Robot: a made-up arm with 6 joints.
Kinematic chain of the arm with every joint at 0, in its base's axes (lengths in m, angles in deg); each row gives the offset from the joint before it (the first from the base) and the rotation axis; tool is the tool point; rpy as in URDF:
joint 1: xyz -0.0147 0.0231 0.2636 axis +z
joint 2: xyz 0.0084 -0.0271 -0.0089 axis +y
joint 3: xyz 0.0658 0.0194 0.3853 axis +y
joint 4: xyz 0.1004 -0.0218 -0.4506 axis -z
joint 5: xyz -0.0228 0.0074 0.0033 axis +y
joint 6: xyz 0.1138 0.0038 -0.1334 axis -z
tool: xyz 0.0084 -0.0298 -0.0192 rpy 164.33 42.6 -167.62
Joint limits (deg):
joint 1: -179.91..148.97
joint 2: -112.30..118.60
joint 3: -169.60..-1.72
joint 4: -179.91..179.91
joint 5: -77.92..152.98
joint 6: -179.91..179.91
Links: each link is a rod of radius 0.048 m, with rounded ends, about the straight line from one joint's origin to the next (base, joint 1, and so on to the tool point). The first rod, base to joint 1, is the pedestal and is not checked.
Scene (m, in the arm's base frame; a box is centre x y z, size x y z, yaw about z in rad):
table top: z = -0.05
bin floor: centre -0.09 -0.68 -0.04 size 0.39 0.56 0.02 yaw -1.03
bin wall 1: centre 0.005 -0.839 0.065 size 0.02 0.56 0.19 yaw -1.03
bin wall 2: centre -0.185 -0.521 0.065 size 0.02 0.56 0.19 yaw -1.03
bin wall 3: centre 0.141 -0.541 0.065 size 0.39 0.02 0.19 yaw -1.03
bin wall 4: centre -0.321 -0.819 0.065 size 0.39 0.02 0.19 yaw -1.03
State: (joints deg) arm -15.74 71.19 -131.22 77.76 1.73 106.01
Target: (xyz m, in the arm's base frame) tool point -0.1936 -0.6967 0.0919
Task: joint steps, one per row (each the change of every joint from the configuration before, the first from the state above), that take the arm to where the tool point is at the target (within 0.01 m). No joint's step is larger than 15 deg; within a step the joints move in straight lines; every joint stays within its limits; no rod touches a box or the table.
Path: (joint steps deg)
1: -12.53 -6.52 8.24 2.98 -6.79 -0.75
2: -12.53 -6.51 8.24 2.98 -6.78 -0.75
3: -12.53 -6.52 8.24 2.98 -6.79 -0.74
4: -12.53 -6.52 8.24 2.98 -6.78 -0.75
5: -12.53 -6.51 8.24 2.98 -6.79 -0.75
6: -12.53 -6.52 8.24 2.98 -6.78 -0.75
7: -0.31 7.64 -0.44 -0.68 3.05 0.18
8: -0.31 7.64 -0.44 -0.67 3.05 0.19

